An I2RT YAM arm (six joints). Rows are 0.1 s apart.
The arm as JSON. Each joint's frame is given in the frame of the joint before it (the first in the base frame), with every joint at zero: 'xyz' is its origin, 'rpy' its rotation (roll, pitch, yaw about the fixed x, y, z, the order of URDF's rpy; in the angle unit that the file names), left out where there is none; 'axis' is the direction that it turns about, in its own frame. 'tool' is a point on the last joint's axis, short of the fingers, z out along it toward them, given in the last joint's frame.
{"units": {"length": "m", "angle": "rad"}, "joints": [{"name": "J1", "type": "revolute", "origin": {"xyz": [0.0, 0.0, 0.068]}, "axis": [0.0, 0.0, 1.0]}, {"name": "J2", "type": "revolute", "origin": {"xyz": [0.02, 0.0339, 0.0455], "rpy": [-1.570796, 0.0, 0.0]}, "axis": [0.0, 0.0, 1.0]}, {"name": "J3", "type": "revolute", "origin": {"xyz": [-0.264, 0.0, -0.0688], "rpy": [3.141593, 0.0, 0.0]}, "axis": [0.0, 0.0, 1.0]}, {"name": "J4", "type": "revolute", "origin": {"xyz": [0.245, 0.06, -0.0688]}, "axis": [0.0, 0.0, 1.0]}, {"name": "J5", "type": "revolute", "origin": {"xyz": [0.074, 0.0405, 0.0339], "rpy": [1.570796, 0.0, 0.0]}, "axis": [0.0, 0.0, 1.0]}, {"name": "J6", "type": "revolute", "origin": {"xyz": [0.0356, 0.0, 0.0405], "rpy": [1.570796, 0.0, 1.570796]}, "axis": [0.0, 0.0, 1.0]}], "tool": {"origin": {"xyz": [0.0, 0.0, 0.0], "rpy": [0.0, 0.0, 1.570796]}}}
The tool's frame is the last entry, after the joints.
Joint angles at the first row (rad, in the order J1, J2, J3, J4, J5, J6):
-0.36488 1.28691 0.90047 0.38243 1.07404 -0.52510
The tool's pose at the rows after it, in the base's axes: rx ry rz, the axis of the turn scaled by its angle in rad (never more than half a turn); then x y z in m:
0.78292, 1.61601, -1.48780, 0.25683, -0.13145, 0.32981
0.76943, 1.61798, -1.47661, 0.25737, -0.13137, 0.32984
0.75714, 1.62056, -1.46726, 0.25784, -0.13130, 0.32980
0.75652, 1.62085, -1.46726, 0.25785, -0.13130, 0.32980
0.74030, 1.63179, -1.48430, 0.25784, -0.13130, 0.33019
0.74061, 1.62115, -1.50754, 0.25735, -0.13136, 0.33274
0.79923, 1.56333, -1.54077, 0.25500, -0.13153, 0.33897
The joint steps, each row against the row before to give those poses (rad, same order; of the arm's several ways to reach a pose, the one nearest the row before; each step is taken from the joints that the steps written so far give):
0.00002 -0.00001 0.00001 -0.00002 -0.00837 0.00037
0.00000 0.00001 0.00000 0.00040 -0.01526 0.00039
-0.00002 0.00002 0.00000 -0.00037 -0.01337 0.00001
-0.00002 -0.00001 -0.00001 0.00000 -0.00040 -0.00039
0.00002 0.00000 0.00002 0.00418 0.00040 -0.02556
0.00000 0.00000 -0.00002 0.02786 0.01298 -0.03204
-0.00038 -0.00040 0.00001 0.06865 0.05264 -0.02899

